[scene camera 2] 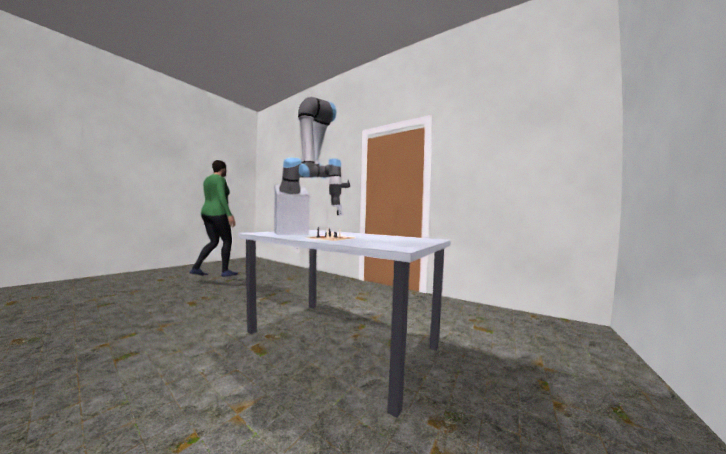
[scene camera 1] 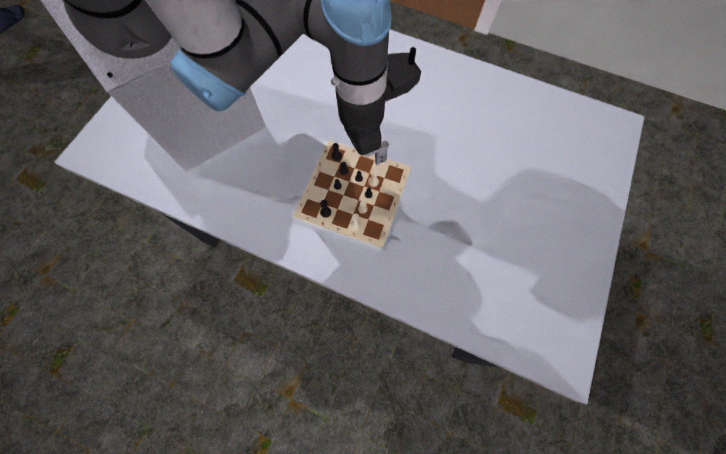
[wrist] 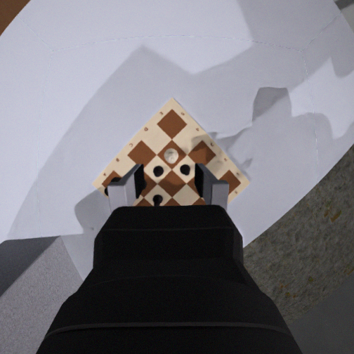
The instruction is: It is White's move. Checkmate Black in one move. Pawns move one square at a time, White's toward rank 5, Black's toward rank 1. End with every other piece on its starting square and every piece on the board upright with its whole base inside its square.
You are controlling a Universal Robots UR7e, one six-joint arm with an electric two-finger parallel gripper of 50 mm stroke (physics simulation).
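Places are measured from the arm's base along level axes (x ahead, y left, z up), in millimetres.
Pixels of known places: gripper, between the fingertips: (scene camera 2: 339, 215) (scene camera 1: 374, 150); arm's base, origin of its link: (scene camera 2: 289, 190) (scene camera 1: 124, 12).
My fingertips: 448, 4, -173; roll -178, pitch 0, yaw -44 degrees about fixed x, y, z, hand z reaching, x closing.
For each thing: its top centre in the pictures, then the offset to it from my fingertips, as dx, dy, dz. "pt": a spot on its surface instead. Level surfaces: height alone.
- chessboard, centre of its top: (scene camera 1: 353, 190) (scene camera 2: 331, 237) -32, -38, -136
- lower down, centre of its top: (scene camera 1: 362, 203) +5, -75, -103
- lower edge, a spot on its surface: (scene camera 1: 354, 222) pt +2, -122, -109
- top left corner, a spot on its surface: (scene camera 1: 335, 153) pt -104, +29, -116
- white table, height of its surface: dz -142
The chessboard (scene camera 1: 392, 185) (scene camera 2: 348, 237) (wrist: 172, 124) lies on the table. In the scene camera 1 view, white pieces stand at its right inner part (scene camera 1: 373, 181), lower down (scene camera 1: 363, 207) and near the lower edge (scene camera 1: 354, 222). Several black pieces stand there, including one at the top left corner (scene camera 1: 335, 153) and one at the lower left (scene camera 1: 324, 209). My gripper (scene camera 1: 381, 154) (scene camera 2: 338, 212) (wrist: 169, 173) is open and empty, high above the board. In the wrist view a white piece (wrist: 171, 155) and two black pieces (wrist: 158, 171) (wrist: 185, 169) show between or just beyond the fingertips. The fingers and gripper body hide part of the board.
The white table (scene camera 1: 535, 139) (scene camera 2: 385, 243) extends around the board. The grey robot pedestal (scene camera 1: 187, 117) (scene camera 2: 291, 214) stands left of the board. A person in green (scene camera 2: 215, 195) is on the floor beyond the table, near the left wall.
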